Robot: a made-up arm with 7 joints. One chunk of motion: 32 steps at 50 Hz.
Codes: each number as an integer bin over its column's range. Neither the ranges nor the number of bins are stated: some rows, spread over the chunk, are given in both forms.
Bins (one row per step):
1: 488 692 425 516 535 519
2: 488 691 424 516 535 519
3: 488 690 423 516 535 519
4: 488 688 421 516 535 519
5: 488 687 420 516 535 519
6: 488 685 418 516 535 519
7: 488 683 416 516 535 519
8: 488 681 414 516 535 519
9: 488 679 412 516 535 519
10: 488 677 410 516 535 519
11: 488 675 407 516 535 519
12: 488 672 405 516 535 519
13: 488 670 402 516 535 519
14: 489 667 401 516 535 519
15: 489 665 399 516 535 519
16: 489 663 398 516 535 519
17: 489 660 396 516 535 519
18: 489 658 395 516 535 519
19: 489 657 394 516 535 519
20: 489 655 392 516 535 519
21: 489 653 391 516 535 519
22: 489 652 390 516 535 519
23: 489 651 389 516 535 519
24: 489 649 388 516 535 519
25: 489 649 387 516 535 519
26: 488 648 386 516 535 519
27: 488 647 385 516 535 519
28: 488 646 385 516 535 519
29: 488 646 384 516 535 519
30: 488 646 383 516 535 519
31: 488 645 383 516 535 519
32: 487 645 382 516 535 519
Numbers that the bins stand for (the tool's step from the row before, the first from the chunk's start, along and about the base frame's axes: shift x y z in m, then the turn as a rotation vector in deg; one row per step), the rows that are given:
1: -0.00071 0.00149 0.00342 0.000 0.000 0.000
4: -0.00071 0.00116 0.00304 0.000 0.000 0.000
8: -0.00071 0.00058 0.00237 0.000 0.000 0.000
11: -0.00071 0.00008 0.00170 0.000 0.000 0.000
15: -0.00060 -0.00075 0.00094 0.000 0.000 0.000
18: -0.00060 -0.00133 0.00056 0.000 0.000 0.000
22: -0.00060 -0.00183 0.00009 0.000 0.000 0.000
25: -0.00060 -0.00208 -0.00020 0.000 0.000 0.000
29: -0.00071 -0.00233 -0.00048 0.000 0.000 0.000
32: -0.00081 -0.00241 -0.00067 0.000 0.000 0.000
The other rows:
2: -0.00071 0.00141 0.00332 0.000 0.000 0.000
3: -0.00071 0.00133 0.00323 0.000 0.000 0.000
5: -0.00071 0.00108 0.00294 0.000 0.000 0.000
6: -0.00071 0.00091 0.00275 0.000 0.000 0.000
7: -0.00071 0.00075 0.00256 0.000 0.000 0.000
9: -0.00071 0.00041 0.00218 0.000 0.000 0.000
10: -0.00071 0.00025 0.00199 0.000 0.000 0.000
12: -0.00071 -0.00017 0.00151 0.000 0.000 0.000
13: -0.00071 -0.00033 0.00123 0.000 0.000 0.000
14: -0.00060 -0.00058 0.00113 0.000 0.000 0.000
16: -0.00060 -0.00092 0.00085 0.000 0.000 0.000
17: -0.00060 -0.00117 0.00066 0.000 0.000 0.000
19: -0.00060 -0.00141 0.00047 0.000 0.000 0.000
20: -0.00060 -0.00158 0.00028 0.000 0.000 0.000
21: -0.00060 -0.00175 0.00018 0.000 0.000 0.000
23: -0.00060 -0.00191 -0.00001 0.000 0.000 0.000
24: -0.00060 -0.00208 -0.00010 0.000 0.000 0.000
26: -0.00071 -0.00216 -0.00029 0.000 0.000 0.000
27: -0.00071 -0.00225 -0.00039 0.000 0.000 0.000
28: -0.00071 -0.00233 -0.00039 0.000 0.000 0.000
30: -0.00071 -0.00233 -0.00058 0.000 0.000 0.000
31: -0.00071 -0.00241 -0.00058 0.000 0.000 0.000

